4 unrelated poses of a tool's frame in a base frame.
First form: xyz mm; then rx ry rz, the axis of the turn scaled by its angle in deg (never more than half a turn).
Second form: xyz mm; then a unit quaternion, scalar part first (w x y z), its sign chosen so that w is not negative. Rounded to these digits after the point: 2 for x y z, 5 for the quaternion.
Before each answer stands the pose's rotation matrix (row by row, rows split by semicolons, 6 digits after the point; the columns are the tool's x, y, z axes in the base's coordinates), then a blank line. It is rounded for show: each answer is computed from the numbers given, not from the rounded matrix.
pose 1, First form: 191.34 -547.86 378.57 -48.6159 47.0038 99.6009
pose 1, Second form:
-0.260280 -0.951103 -0.166306; 0.476251 -0.276296 0.834773; -0.839904 0.138071 0.524878

191.34 -547.86 378.57 0.49707 -0.35041 0.33879 0.71789
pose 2, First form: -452.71 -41.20 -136.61 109.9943 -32.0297 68.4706
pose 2, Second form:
0.458542 -0.706190 0.539476; 0.038511 -0.590697 -0.805974; 0.887838 0.390348 -0.243664

-452.71 -41.20 -136.61 0.39503 0.75712 -0.22047 0.47130
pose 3, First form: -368.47 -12.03 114.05 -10.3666 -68.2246 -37.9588
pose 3, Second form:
0.208889 0.564509 -0.798558; -0.380924 0.799046 0.465211; 0.900701 0.207012 0.381947

-368.47 -12.03 114.05 0.77296 -0.08351 -0.54959 -0.30578
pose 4, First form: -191.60 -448.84 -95.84 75.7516 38.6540 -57.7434
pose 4, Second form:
0.441860 0.886260 -0.138934; -0.209315 -0.048744 -0.976633; -0.872323 0.460615 0.163970

-191.60 -448.84 -95.84 0.62392 0.57590 0.29387 -0.43899
